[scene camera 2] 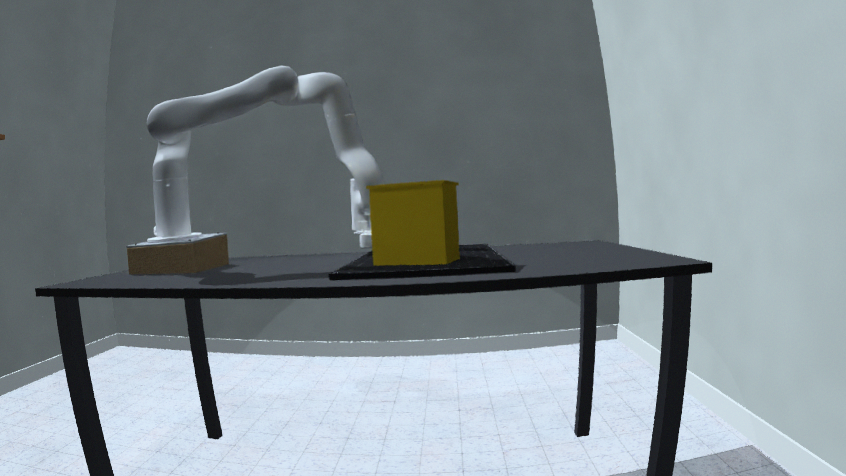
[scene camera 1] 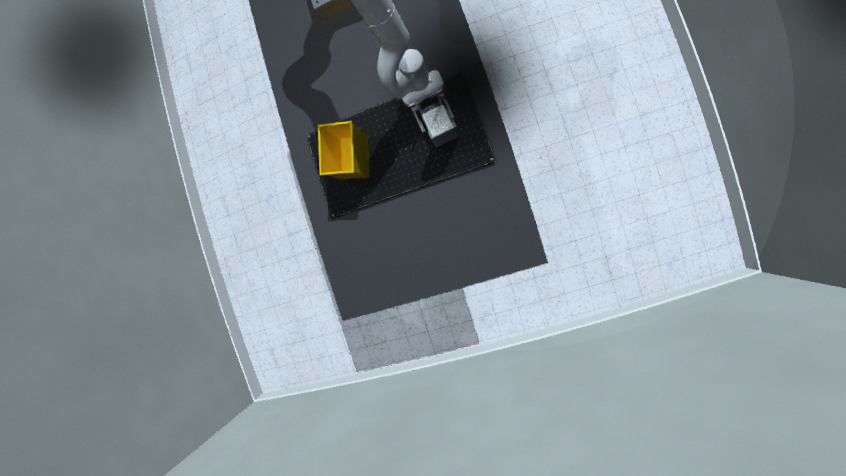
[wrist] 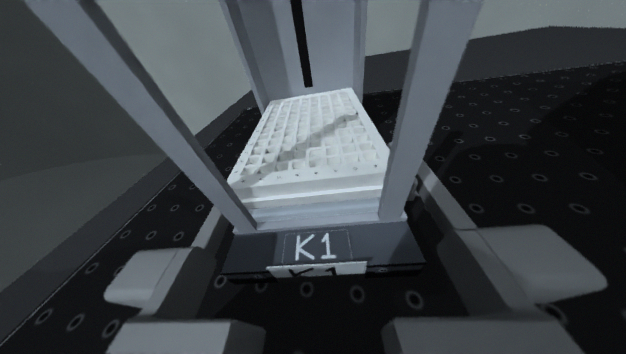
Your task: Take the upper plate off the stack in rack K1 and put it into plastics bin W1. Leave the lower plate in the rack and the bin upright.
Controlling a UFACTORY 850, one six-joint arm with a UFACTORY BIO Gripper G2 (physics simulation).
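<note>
Rack K1 (scene camera 1: 443, 140) (wrist: 421, 100) stands upright on the perforated board, with its label facing the wrist camera. The white upper plate (scene camera 1: 438, 117) (wrist: 315, 135) lies in the rack, on top of the stack, between its posts. The lower plate (wrist: 320, 209) shows as a thin edge beneath it. My gripper (scene camera 1: 437, 123) (scene camera 2: 365, 239) (wrist: 317, 200) is part open, its fingers on either side of the rack, with nothing held. The yellow bin W1 (scene camera 1: 360, 159) (scene camera 2: 408, 224) stands upright and hides the rack and part of the gripper in the second scene view.
The black perforated board (scene camera 1: 470, 148) (scene camera 2: 488, 260) (wrist: 525, 150) carries the rack and the bin. It lies on the dark table (scene camera 1: 437, 236) (scene camera 2: 591, 254). The arm's brown base block (scene camera 1: 335, 8) (scene camera 2: 177, 254) stands at the table's other end. The rack's tall posts rise around the plates.
</note>
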